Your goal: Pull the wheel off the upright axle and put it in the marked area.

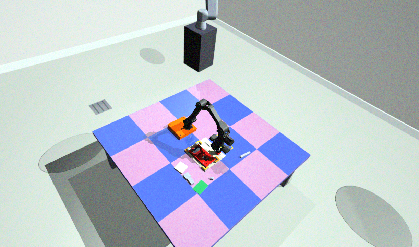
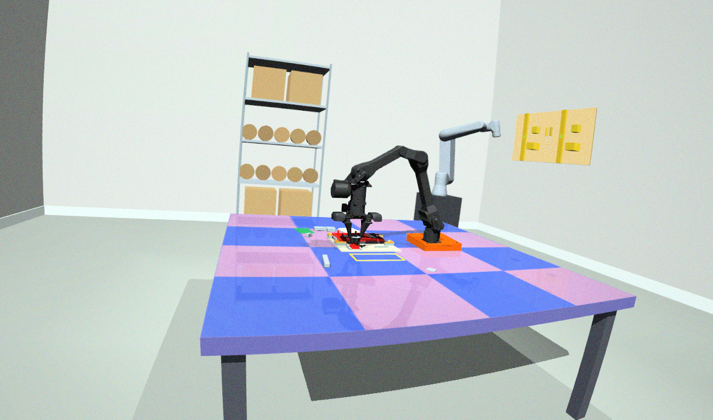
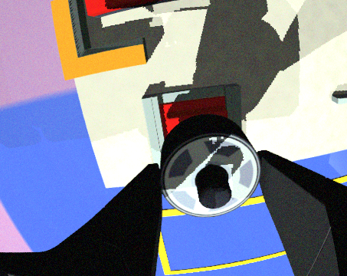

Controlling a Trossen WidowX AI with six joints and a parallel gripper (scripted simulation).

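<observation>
My gripper tip is 1 cm above the dark axle. Round my gripper tip: white tile (31 cm to the right, 11 cm behind, 4 cm below); then green patch (32 cm to the right, 11 cm ahead, 4 cm below); then grey bar (17 cm ahead, 15 cm to the left, 4 cm below).
</observation>
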